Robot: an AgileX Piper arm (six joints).
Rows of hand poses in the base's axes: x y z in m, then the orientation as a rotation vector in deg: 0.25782 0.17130 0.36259 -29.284 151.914 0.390; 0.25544 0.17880 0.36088 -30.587 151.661 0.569; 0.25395 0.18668 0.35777 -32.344 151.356 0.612; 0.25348 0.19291 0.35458 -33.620 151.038 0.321; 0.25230 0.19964 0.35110 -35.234 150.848 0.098; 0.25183 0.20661 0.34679 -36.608 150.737 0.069; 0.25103 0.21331 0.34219 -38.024 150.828 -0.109; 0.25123 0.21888 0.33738 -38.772 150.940 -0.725; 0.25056 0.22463 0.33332 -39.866 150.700 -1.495; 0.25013 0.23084 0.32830 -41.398 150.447 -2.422
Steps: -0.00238 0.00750 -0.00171 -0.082 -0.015 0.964; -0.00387 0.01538 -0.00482 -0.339 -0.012 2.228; -0.00434 0.02161 -0.00801 -0.736 -0.136 3.109; -0.00552 0.02834 -0.01149 -1.172 -0.055 4.214; -0.00599 0.03531 -0.01580 -1.442 0.095 5.171; -0.00679 0.04201 -0.02040 -1.854 0.439 6.100; -0.00659 0.04758 -0.02521 -2.442 0.618 6.497; -0.00726 0.05333 -0.02927 -3.152 0.517 7.161; -0.00769 0.05954 -0.03429 -4.057 0.489 8.101
